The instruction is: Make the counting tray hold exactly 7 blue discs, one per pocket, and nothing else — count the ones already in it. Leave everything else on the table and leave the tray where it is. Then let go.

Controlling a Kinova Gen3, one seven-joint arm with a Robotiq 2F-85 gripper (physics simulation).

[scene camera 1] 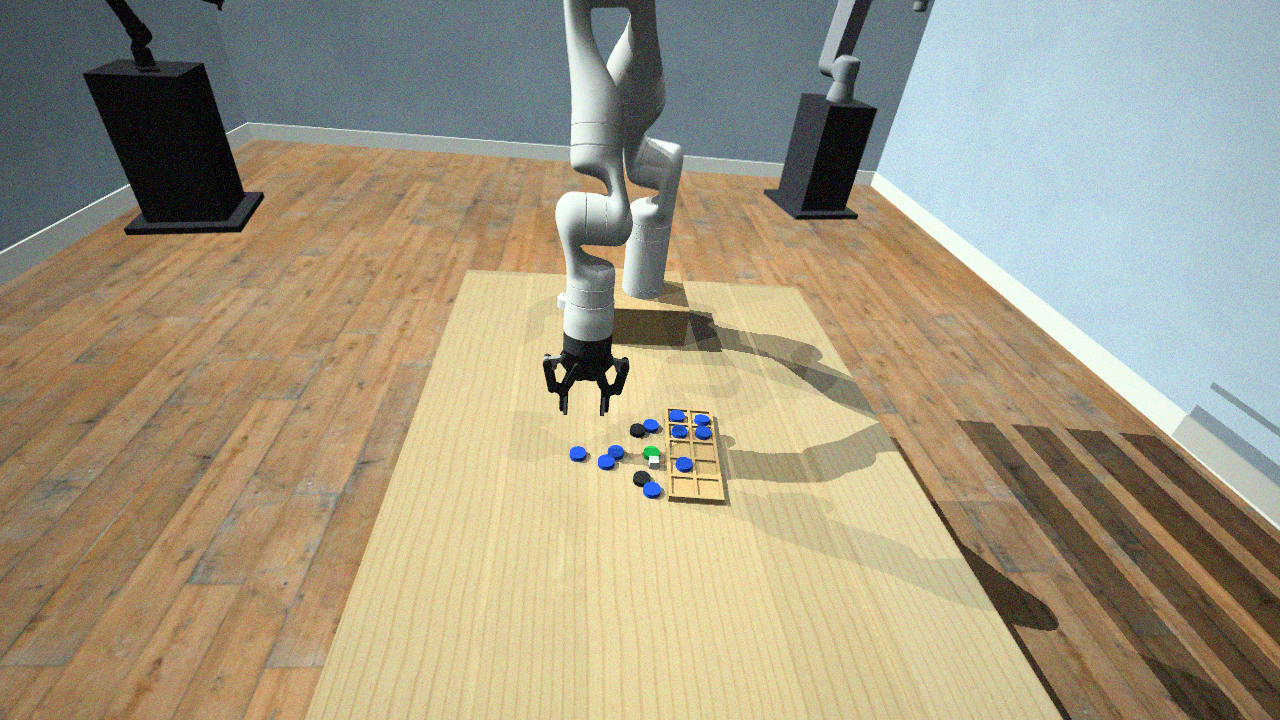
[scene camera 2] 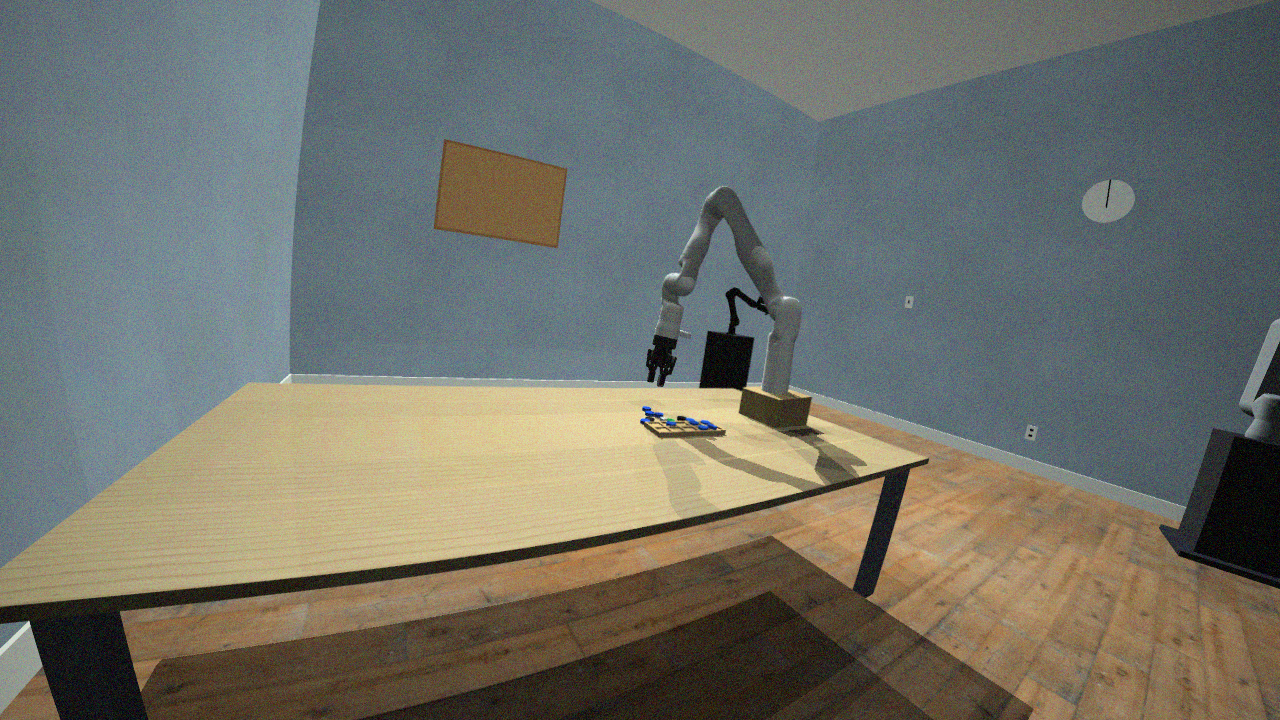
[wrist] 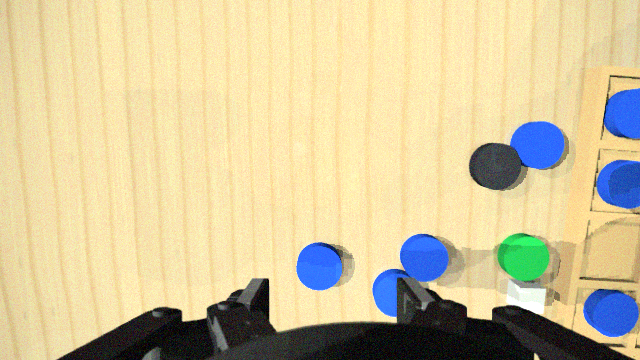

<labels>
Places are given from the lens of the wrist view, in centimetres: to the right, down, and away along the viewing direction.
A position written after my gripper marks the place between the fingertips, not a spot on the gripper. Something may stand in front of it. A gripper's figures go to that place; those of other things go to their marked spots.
my gripper (wrist: 332, 300): 0, 5, 17
wooden counting tray (wrist: 592, 257): 17, 5, 25
green disc (wrist: 524, 257): 13, 5, 25
</labels>
